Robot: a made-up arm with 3 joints. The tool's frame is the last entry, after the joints.
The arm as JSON. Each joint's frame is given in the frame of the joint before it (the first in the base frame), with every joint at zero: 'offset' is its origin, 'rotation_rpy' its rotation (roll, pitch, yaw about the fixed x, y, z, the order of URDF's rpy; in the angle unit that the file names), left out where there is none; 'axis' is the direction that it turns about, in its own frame. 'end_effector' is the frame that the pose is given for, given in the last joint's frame.
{
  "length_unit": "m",
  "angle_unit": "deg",
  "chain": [
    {
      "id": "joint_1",
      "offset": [
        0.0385,
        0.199,
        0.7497
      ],
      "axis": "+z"
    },
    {
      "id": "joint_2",
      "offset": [
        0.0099,
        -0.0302,
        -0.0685
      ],
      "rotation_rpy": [
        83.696,
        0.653,
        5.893
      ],
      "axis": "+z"
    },
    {
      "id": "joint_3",
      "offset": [
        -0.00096,
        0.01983,
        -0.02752
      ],
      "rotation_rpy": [
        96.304,
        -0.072,
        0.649
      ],
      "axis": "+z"
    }
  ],
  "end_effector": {
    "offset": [
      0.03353,
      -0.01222,
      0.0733
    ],
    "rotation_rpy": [
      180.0,
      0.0,
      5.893
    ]
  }
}
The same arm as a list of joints. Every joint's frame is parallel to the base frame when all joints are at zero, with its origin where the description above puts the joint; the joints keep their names.
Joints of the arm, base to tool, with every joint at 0 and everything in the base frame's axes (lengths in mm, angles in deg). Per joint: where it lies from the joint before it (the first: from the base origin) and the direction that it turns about. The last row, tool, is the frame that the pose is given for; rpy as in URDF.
joint_1: offset 38.5 199 749.7 axis +z
joint_2: offset 9.9 -30.2 -68.5 axis 0.103297 -0.988572 0.109797
joint_3: offset -3.8 29.3 16.7 axis -z
tool: offset 32.1 15.6 -73.3 rpy 0 0 0

